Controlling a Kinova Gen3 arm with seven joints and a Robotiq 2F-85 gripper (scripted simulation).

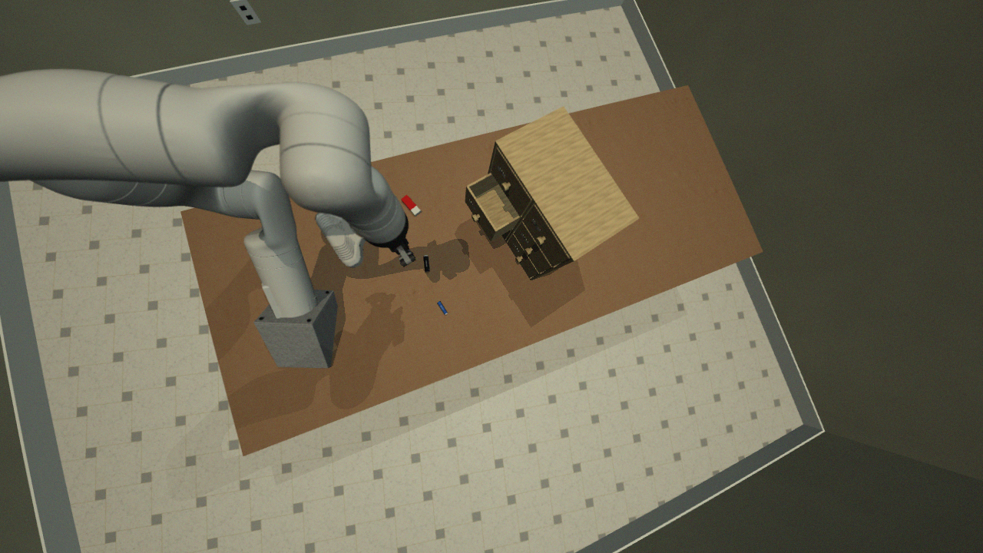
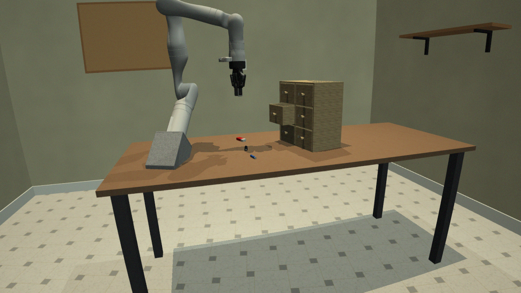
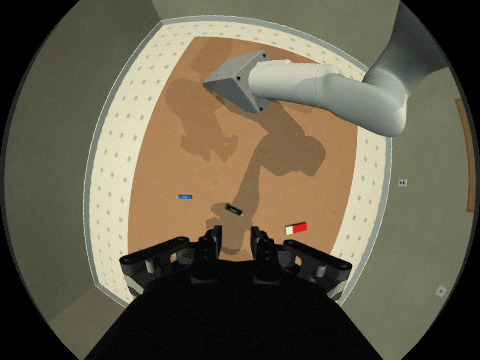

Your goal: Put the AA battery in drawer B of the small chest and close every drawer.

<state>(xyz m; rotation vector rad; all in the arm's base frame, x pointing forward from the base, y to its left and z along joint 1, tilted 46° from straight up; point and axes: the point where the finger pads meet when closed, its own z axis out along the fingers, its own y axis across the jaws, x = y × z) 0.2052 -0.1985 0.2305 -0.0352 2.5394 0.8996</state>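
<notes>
The black battery lies 28 cm below my hand and 3 cm ahead of it. The rest, counted from my hand: white eraser (28 cm below, 18 cm to the left, 5 cm ahead); then drawer (28 cm ahead, 15 cm below, 5 cm to the left); then blue AA battery (28 cm below, 14 cm to the right, 2 cm ahead).
</notes>
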